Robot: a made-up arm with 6 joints.
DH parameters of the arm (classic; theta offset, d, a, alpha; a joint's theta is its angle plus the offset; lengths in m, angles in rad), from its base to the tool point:
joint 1: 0 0.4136 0 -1.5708
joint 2: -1.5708 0 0.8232 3.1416
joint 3: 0 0 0 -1.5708
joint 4: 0 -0.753 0 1.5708
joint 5: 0 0.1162 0 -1.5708
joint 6: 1.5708 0 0 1.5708
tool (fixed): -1.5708 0 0 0
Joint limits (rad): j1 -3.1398..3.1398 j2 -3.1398..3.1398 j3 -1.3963..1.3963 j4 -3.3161..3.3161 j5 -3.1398..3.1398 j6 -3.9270..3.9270
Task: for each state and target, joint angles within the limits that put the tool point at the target. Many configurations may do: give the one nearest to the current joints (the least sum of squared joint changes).
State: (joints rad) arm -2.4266 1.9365 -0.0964 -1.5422 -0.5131 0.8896
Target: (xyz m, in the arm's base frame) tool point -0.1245 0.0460 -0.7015
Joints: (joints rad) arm -3.0309 2.2914 0.1341 -1.0335 -0.5131 0.8896
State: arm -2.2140 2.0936 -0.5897 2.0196 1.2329 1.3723
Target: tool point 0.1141 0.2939 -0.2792
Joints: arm -1.8241 2.5663 -0.7179 1.8931 1.2329 1.3723
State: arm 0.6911 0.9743 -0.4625 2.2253 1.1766 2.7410
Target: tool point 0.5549 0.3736 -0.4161
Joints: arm 0.4947 1.6757 -0.2249 2.1682 1.1766 2.7410
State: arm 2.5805 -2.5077 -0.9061 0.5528 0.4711 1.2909
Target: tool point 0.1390 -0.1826 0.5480
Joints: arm 1.8771 -2.1727 -1.3727 0.8411 0.4711 1.2909
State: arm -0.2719 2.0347 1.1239 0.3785 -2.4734 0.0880
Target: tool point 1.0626 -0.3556 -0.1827
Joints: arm -0.2222 1.4538 0.2510 0.2455 -2.4734 0.0880
